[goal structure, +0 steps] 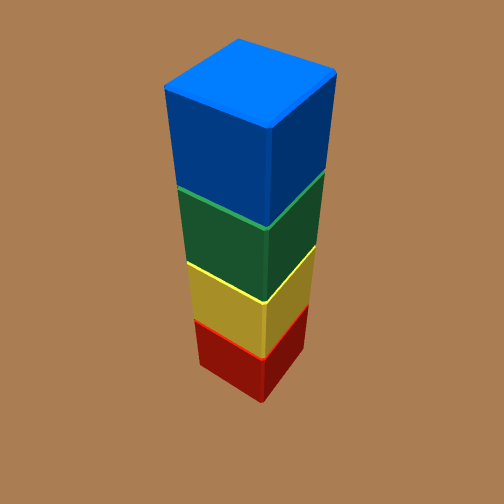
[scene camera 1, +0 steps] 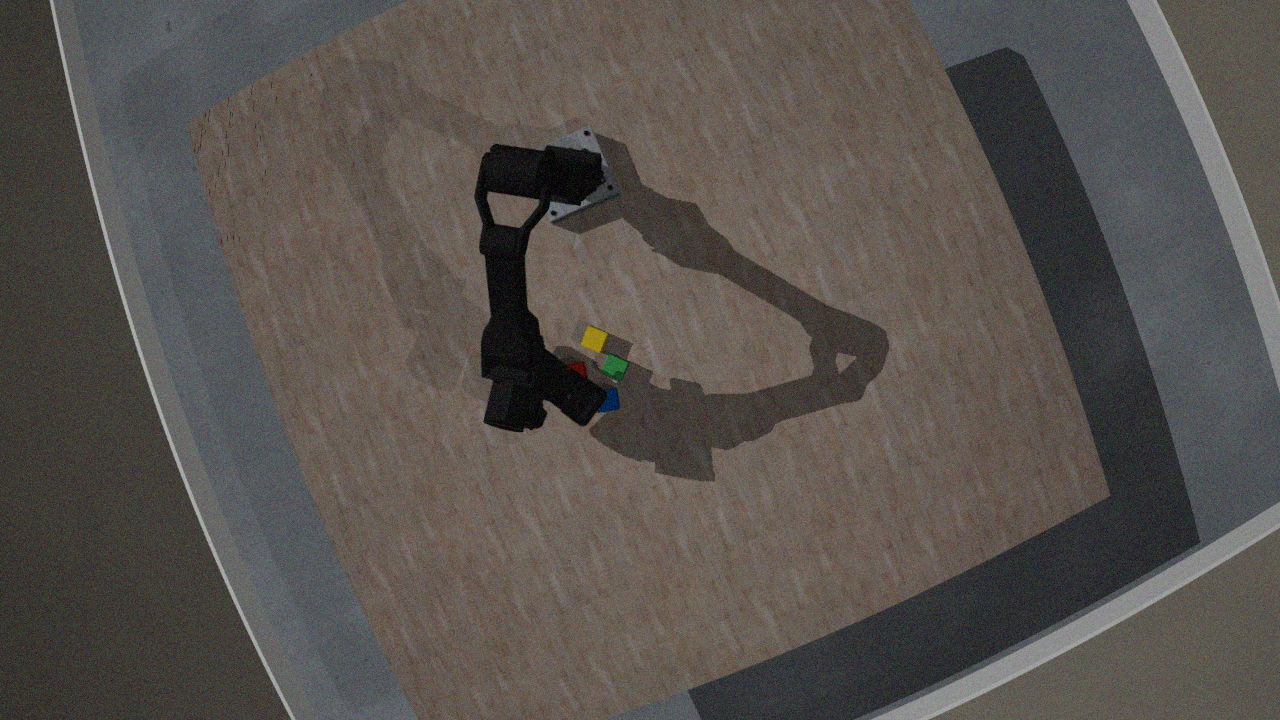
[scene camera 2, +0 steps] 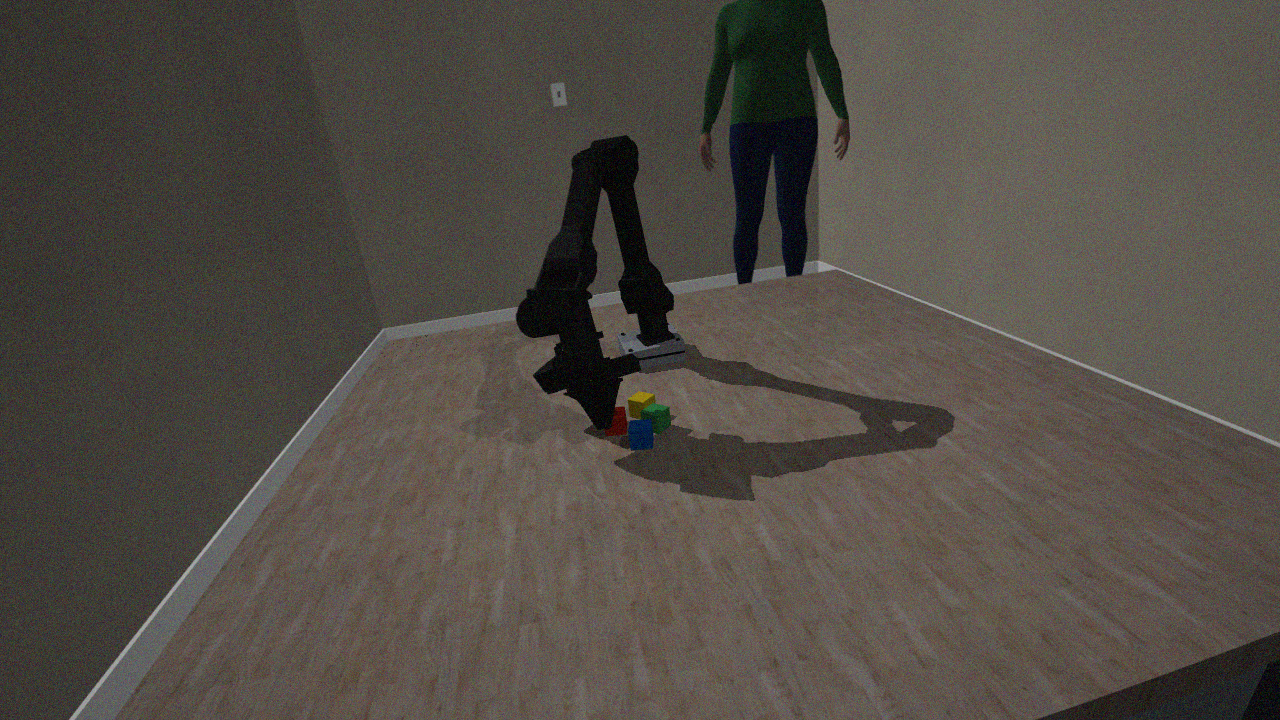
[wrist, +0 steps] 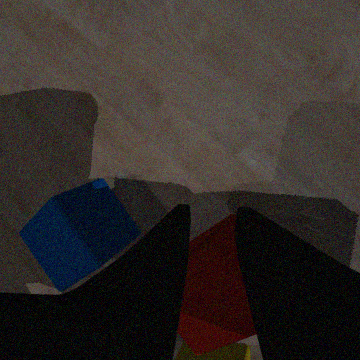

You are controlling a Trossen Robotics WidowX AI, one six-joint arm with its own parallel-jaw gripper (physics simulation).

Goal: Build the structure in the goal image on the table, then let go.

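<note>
My gripper (wrist: 213, 214) (scene camera 2: 607, 422) is down at the floor and shut on the red cube (wrist: 214, 278) (scene camera 1: 577, 369) (scene camera 2: 617, 422), which sits between the two dark fingers in the wrist view. The blue cube (wrist: 78, 232) (scene camera 1: 609, 399) (scene camera 2: 640, 433) lies just beside the left finger. The green cube (scene camera 1: 615, 366) (scene camera 2: 657, 416) and the yellow cube (scene camera 1: 593, 339) (scene camera 2: 640, 403) rest on the floor close behind. A sliver of yellow-green shows at the bottom edge of the wrist view (wrist: 214, 351).
The arm's base plate (scene camera 1: 582, 175) (scene camera 2: 650, 349) stands on the wooden floor beyond the cubes. A person (scene camera 2: 772, 132) in a green top stands by the back wall. White baseboards (scene camera 2: 253, 496) edge the floor.
</note>
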